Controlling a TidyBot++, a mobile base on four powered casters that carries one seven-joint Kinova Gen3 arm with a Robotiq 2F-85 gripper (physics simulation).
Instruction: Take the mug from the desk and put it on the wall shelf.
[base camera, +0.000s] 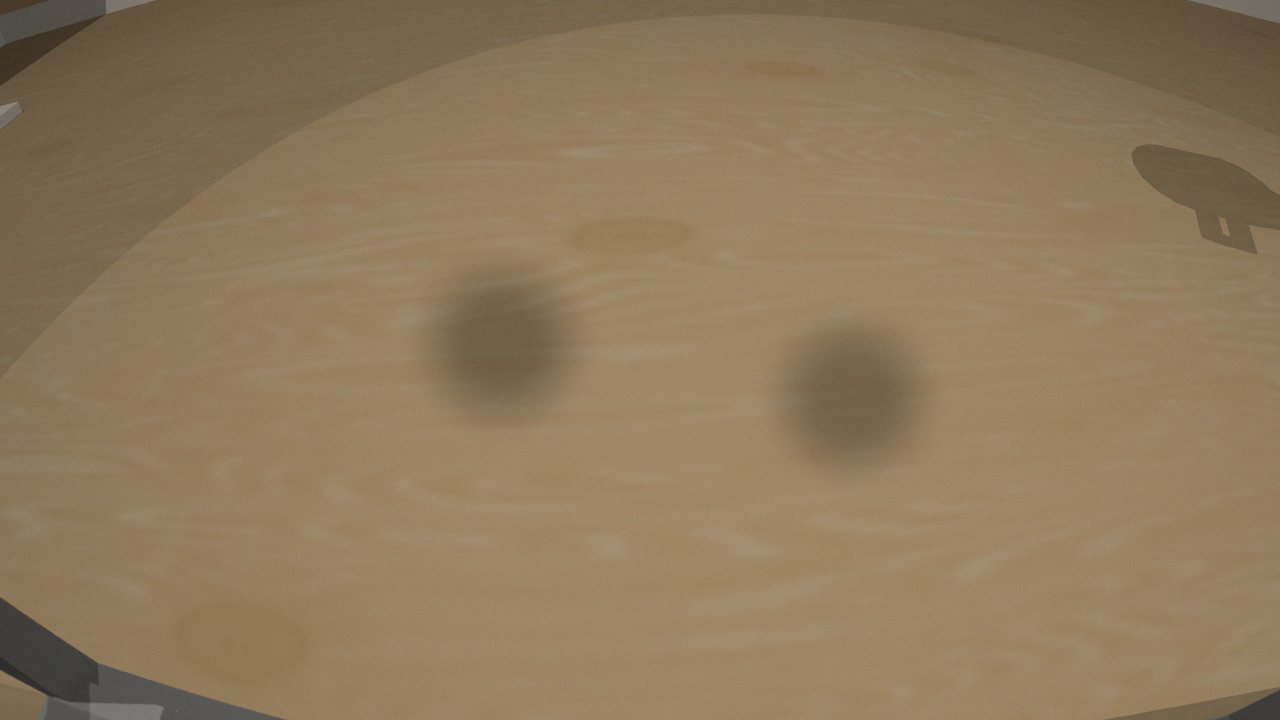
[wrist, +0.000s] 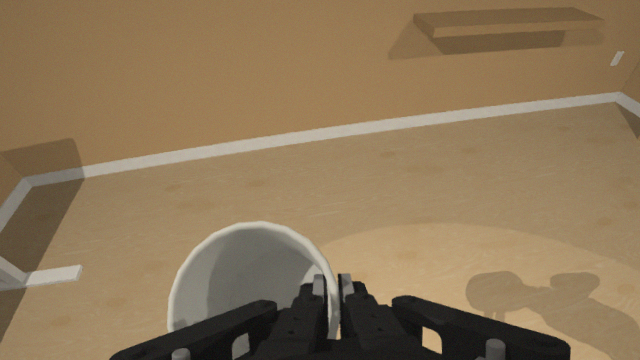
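A white mug (wrist: 250, 270) shows at the lower middle of the wrist view, its open mouth facing the camera. My gripper (wrist: 332, 290) is shut on the mug's right wall, with one fingertip inside the rim and one outside. The lower part of the mug is hidden behind the fingers. The wooden wall shelf (wrist: 505, 22) is on the far wall at the upper right of the wrist view, well away from the gripper. The desk's white foot (wrist: 55, 274) shows at the left edge; the desk top does not show.
A white baseboard (wrist: 320, 134) runs along the foot of the far wall (wrist: 225, 65). A small white plate (wrist: 617, 58) is on the wall right of the shelf. The arm's shadow (wrist: 530, 295) (base camera: 1203, 179) lies on the wooden floor (wrist: 300, 200) (base camera: 626, 537).
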